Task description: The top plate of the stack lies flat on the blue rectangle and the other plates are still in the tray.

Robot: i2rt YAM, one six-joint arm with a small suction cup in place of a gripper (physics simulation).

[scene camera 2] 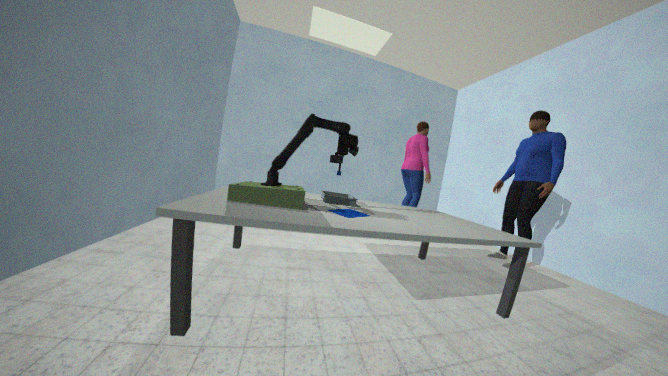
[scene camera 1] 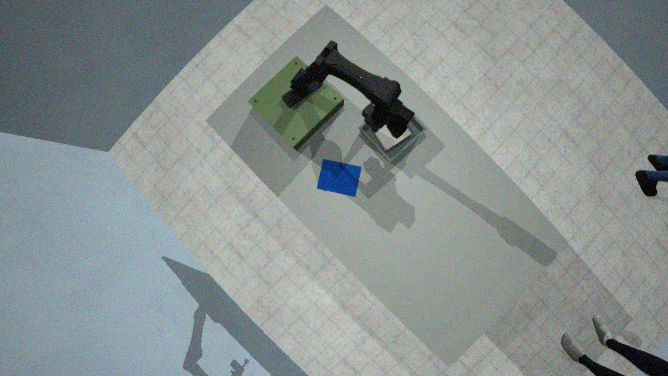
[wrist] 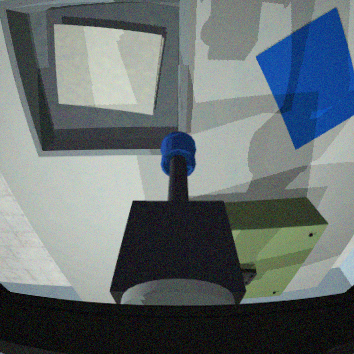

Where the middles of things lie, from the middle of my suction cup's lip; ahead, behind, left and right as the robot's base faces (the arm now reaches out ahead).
My suction cup is 30 mm short of the tray [scene camera 1: 416,128], 110 mm to the right of it and 170 mm above it. Also, from my suction cup: blue rectangle [scene camera 1: 338,177] 70 mm ahead, 240 mm to the right, 200 mm below.
